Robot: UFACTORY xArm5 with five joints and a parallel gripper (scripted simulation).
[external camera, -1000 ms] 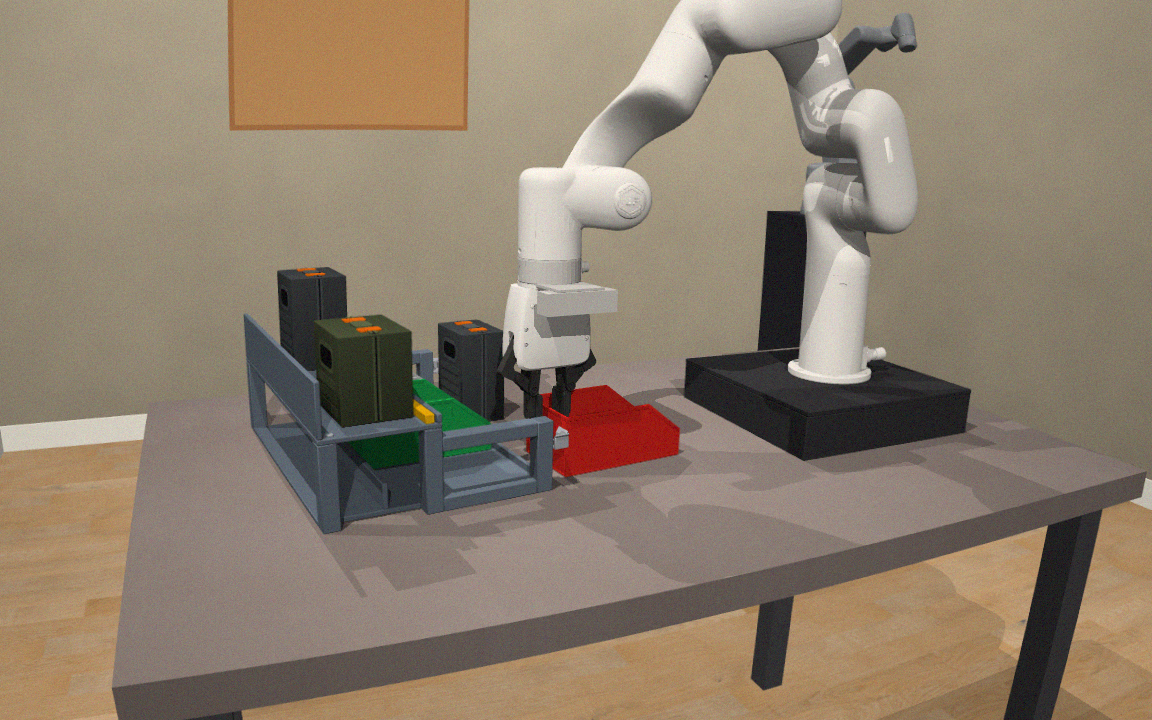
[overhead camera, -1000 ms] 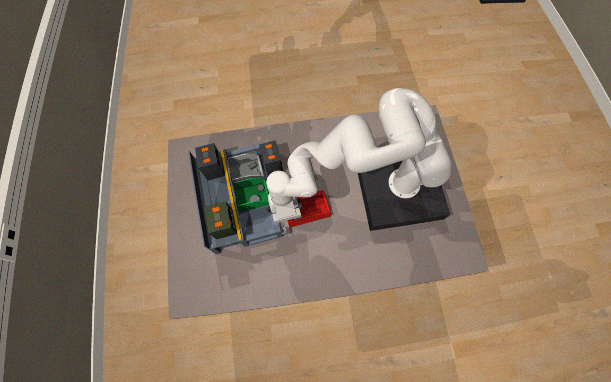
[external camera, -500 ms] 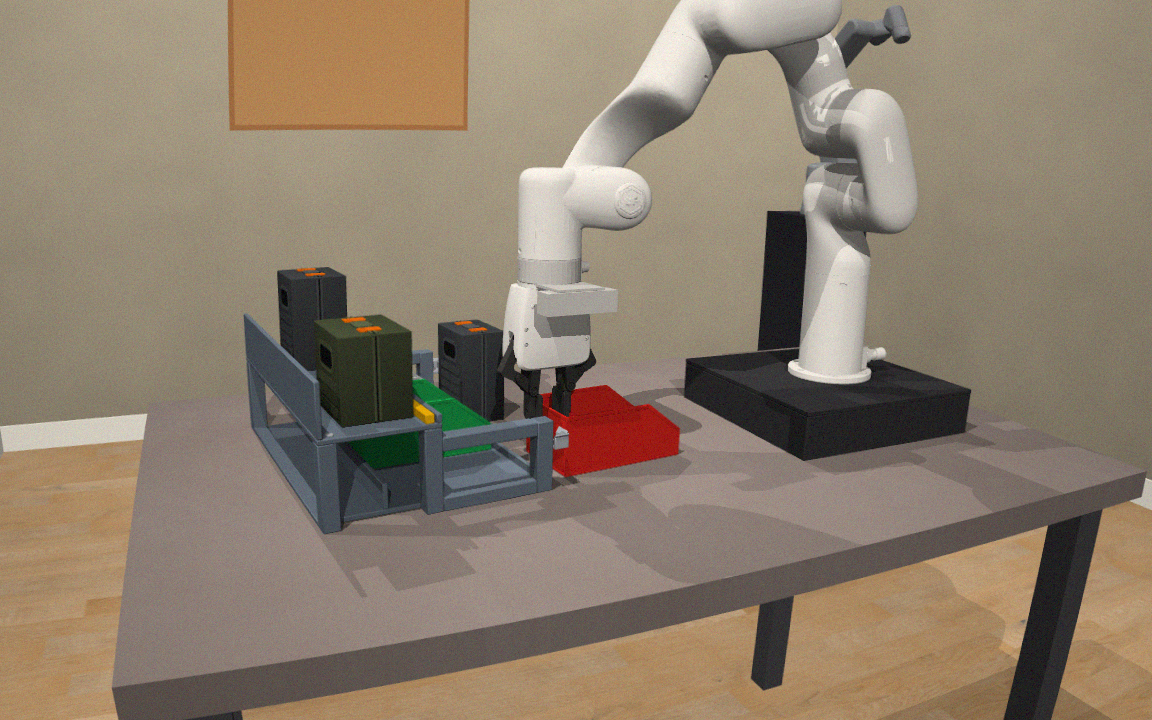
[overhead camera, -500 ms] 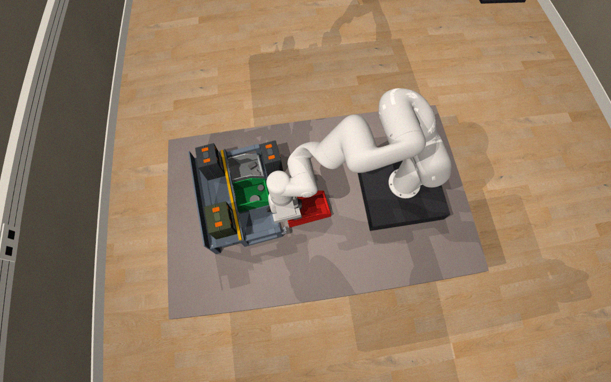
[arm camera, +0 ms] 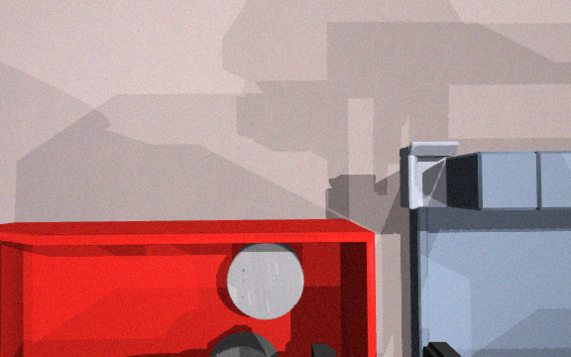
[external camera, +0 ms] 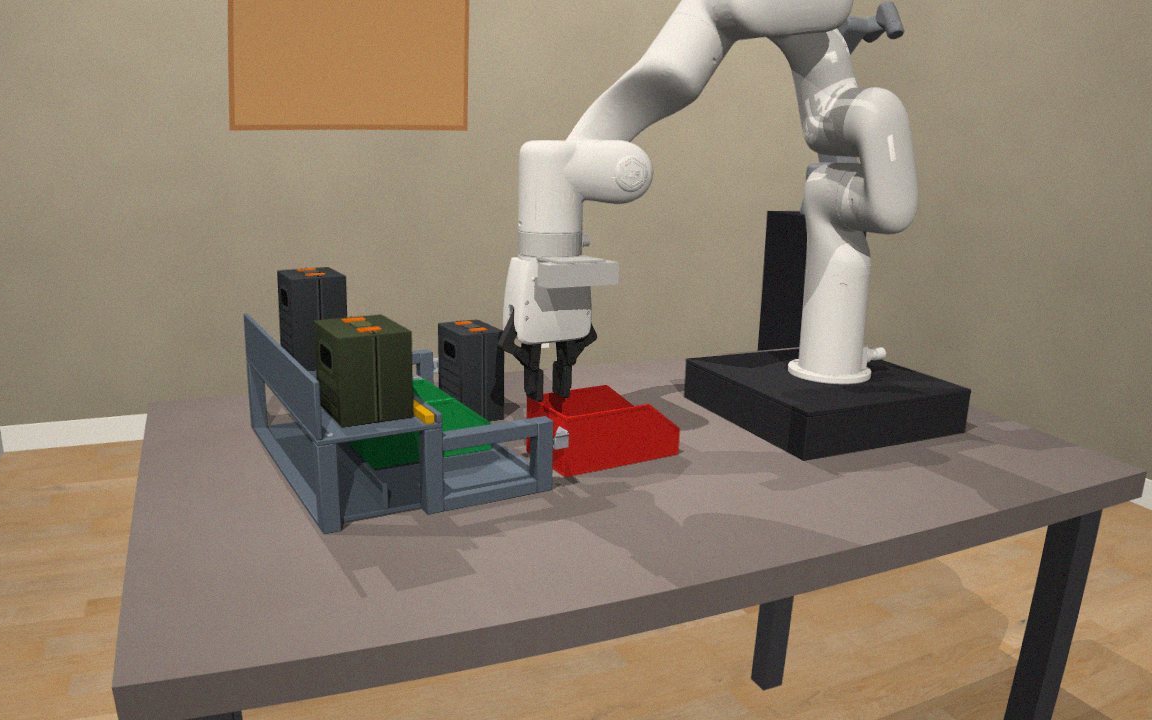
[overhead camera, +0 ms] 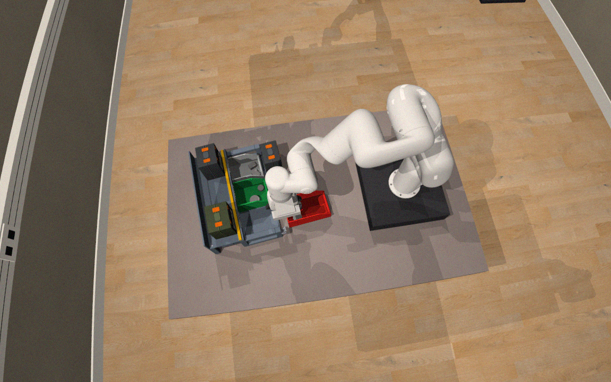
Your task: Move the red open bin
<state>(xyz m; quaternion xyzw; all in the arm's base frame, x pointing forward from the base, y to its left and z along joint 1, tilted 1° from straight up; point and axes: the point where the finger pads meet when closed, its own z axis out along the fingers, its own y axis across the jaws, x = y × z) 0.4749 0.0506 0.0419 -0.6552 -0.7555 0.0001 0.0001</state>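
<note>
Now: hand 40 mm past the grey disc, 20 mm to the right of it and 90 mm above it. Round my hand: red open bin (80 mm behind, 10 mm to the right, 70 mm below); green bin (150 mm ahead, 90 mm to the right, 60 mm below); grey shelf (170 mm ahead, 90 mm to the right, 40 mm below).
</note>
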